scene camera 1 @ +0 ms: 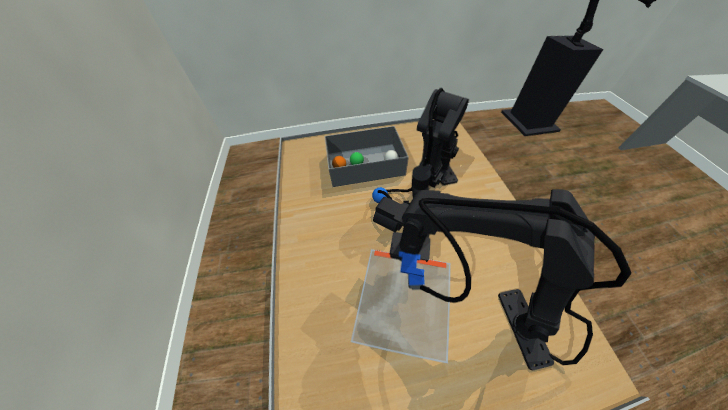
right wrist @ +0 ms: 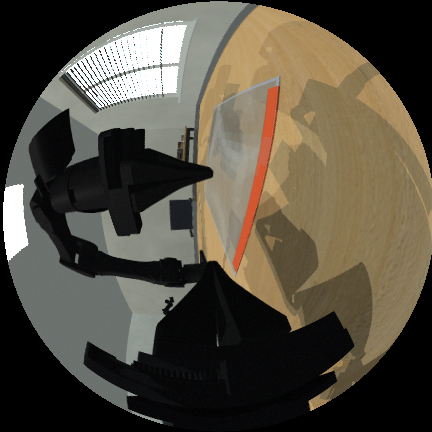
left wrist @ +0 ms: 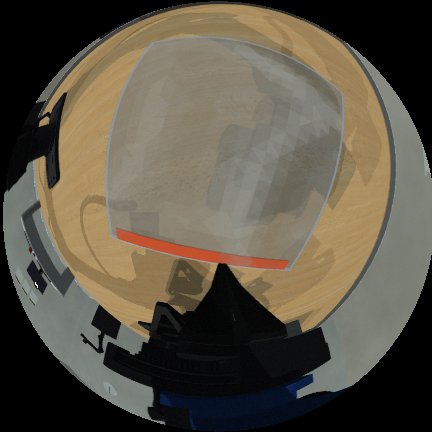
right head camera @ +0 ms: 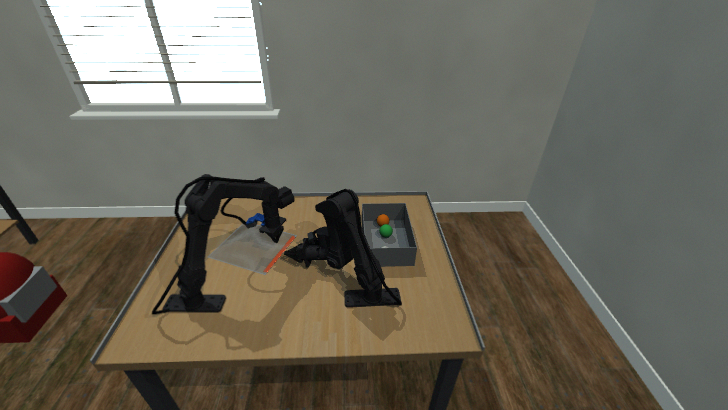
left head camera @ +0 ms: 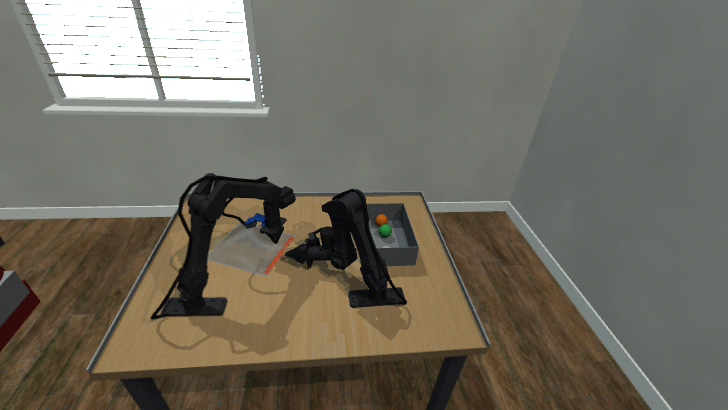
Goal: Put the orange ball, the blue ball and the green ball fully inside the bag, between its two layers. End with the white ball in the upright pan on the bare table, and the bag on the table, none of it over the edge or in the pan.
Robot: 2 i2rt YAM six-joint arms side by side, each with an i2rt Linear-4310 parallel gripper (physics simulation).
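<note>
The clear bag [left head camera: 236, 254] [right head camera: 234, 254] [scene camera 1: 389, 310] [left wrist: 175, 125] [right wrist: 235, 160] lies flat on the table, with an orange strip along one edge. My left gripper [left head camera: 276, 241] [right head camera: 276, 240] [left wrist: 220, 267] [right wrist: 211, 171] is shut and empty, above the bag near the strip. My right gripper [left head camera: 285, 254] [right head camera: 284, 253] [right wrist: 211, 266] is shut and empty, pointing sideways at the strip from outside. The blue ball [scene camera 1: 378, 195] is on the table between pan and bag, partly hidden. The orange ball [left head camera: 381, 219] [right head camera: 383, 219] [scene camera 1: 338, 162], green ball [left head camera: 385, 230] [right head camera: 386, 230] [scene camera 1: 356, 158] and white ball [scene camera 1: 391, 154] are in the pan.
The grey pan [left head camera: 397, 256] [right head camera: 394, 256] [scene camera 1: 369, 173] stands upright on the wooden table [left head camera: 326, 325] [right head camera: 326, 325] [scene camera 1: 305, 219], beyond the right arm in scene camera 1. The two grippers are close together near the bag's strip.
</note>
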